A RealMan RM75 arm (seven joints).
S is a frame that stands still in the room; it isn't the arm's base.
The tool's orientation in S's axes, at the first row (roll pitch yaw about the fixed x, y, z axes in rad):
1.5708, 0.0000, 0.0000
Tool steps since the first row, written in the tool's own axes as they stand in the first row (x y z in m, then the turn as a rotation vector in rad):
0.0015, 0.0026, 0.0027, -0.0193, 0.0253, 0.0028
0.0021, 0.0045, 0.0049, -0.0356, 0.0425, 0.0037
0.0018, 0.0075, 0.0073, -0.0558, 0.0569, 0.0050
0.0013, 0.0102, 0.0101, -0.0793, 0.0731, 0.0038
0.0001, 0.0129, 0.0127, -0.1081, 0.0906, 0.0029
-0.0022, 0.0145, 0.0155, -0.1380, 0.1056, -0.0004
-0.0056, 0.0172, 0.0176, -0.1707, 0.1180, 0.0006
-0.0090, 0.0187, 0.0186, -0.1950, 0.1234, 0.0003
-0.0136, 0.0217, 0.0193, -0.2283, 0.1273, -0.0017
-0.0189, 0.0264, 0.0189, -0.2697, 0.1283, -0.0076
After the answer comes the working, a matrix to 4 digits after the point.
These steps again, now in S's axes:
0.0015, -0.0027, 0.0026, -0.0193, -0.0028, 0.0253
0.0021, -0.0049, 0.0045, -0.0356, -0.0037, 0.0425
0.0018, -0.0073, 0.0075, -0.0558, -0.0050, 0.0569
0.0013, -0.0101, 0.0102, -0.0793, -0.0038, 0.0731
0.0001, -0.0127, 0.0129, -0.1081, -0.0029, 0.0906
-0.0022, -0.0155, 0.0145, -0.1380, 0.0004, 0.1056
-0.0056, -0.0176, 0.0172, -0.1707, -0.0006, 0.1180
-0.0090, -0.0186, 0.0187, -0.1950, -0.0003, 0.1234
-0.0136, -0.0193, 0.0217, -0.2283, 0.0017, 0.1273
-0.0189, -0.0189, 0.0264, -0.2697, 0.0076, 0.1283

The tool's axes in the first row as the columns of a matrix, in S's axes (rounded; the answer above uses it unrounded):
1.0000, 0.0000, 0.0000
0.0000, 0.0000, -1.0000
0.0000, 1.0000, 0.0000

